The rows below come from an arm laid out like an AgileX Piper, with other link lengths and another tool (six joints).
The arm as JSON. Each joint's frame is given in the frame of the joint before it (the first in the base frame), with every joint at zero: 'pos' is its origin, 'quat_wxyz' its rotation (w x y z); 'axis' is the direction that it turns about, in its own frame. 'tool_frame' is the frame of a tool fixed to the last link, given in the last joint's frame.
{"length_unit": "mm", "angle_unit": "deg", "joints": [
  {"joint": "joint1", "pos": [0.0, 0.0, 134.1], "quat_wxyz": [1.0, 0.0, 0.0, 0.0], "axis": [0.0, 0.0, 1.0]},
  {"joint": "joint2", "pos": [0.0, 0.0, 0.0], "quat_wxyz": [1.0, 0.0, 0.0, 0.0], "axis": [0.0, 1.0, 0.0]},
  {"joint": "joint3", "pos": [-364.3, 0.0, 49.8], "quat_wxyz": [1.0, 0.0, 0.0, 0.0], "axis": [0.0, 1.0, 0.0]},
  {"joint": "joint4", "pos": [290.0, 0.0, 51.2], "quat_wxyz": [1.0, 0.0, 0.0, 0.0], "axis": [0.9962, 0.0, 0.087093]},
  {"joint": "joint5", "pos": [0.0, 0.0, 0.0], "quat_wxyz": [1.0, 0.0, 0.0, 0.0], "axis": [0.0, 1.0, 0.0]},
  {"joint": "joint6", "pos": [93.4, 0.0, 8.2], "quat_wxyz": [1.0, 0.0, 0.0, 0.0], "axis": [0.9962, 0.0, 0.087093]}
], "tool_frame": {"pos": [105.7, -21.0, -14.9], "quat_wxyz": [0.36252, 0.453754, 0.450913, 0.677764]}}
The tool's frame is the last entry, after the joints.
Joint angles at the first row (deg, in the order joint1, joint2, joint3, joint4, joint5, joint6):
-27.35, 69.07, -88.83, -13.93, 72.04, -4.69
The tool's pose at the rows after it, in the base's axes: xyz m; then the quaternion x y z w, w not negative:
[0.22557, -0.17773, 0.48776, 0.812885, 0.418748, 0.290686, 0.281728]
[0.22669, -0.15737, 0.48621, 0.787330, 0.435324, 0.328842, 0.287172]
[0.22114, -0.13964, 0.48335, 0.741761, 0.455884, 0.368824, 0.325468]
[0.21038, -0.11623, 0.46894, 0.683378, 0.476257, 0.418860, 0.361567]
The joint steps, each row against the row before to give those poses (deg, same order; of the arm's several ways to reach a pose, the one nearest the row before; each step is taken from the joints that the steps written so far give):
0.50, -0.86, 0.13, 3.78, -0.03, 0.51
2.27, -3.58, 3.96, 2.25, -4.18, -0.01
2.98, -6.26, 7.91, -0.37, -9.24, 0.00
3.57, -8.21, 11.20, 0.01, -11.68, 0.00

